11 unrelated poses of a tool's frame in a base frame.
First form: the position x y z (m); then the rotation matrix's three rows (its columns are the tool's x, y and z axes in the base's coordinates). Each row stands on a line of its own.
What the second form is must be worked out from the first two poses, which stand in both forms.
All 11 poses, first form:
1:
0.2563 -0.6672 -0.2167
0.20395 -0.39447 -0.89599
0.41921 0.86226 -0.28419
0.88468 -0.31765 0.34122
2:
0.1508 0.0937 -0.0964
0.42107 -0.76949 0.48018
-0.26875 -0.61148 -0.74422
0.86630 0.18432 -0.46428
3:
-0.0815 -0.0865 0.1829
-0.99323 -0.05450 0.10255
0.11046 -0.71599 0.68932
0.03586 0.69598 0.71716
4:
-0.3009 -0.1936 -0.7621
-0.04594 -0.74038 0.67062
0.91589 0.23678 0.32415
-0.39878 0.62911 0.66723
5:
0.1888 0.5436 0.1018
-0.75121 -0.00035 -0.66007
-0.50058 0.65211 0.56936
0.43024 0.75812 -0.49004
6:
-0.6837 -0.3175 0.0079
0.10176 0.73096 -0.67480
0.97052 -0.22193 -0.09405
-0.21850 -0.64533 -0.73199
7:
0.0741 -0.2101 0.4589
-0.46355 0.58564 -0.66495
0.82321 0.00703 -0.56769
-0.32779 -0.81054 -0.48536
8:
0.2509 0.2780 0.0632
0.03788 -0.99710 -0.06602
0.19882 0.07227 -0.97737
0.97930 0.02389 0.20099
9:
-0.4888 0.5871 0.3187
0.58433 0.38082 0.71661
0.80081 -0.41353 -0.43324
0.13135 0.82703 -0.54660
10:
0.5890 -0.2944 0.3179
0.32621 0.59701 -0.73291
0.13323 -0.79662 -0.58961
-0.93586 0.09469 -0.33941
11:
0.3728 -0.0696 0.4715
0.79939 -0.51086 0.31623
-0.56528 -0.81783 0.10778
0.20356 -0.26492 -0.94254
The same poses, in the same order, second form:
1: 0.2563 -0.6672 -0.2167 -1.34 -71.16 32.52
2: 0.1508 0.0937 -0.0964 120.53 -50.12 65.00
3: -0.0815 -0.0865 0.1829 6.55 65.51 162.03
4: -0.3009 -0.1936 -0.7621 14.38 50.43 78.10
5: 0.1888 0.5436 0.1018 22.17 -128.05 -58.75
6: -0.6837 -0.3175 0.0079 -115.30 -95.43 50.10
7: 0.0741 -0.2101 0.4589 -84.30 -117.04 82.47
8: 0.2509 0.2780 0.0632 58.74 -61.32 70.16
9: -0.4888 0.5871 0.3187 115.87 53.81 38.61
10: 0.5890 -0.2944 0.3179 124.46 36.91 -84.35
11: 0.3728 -0.0696 0.4715 -159.89 48.34 -23.35
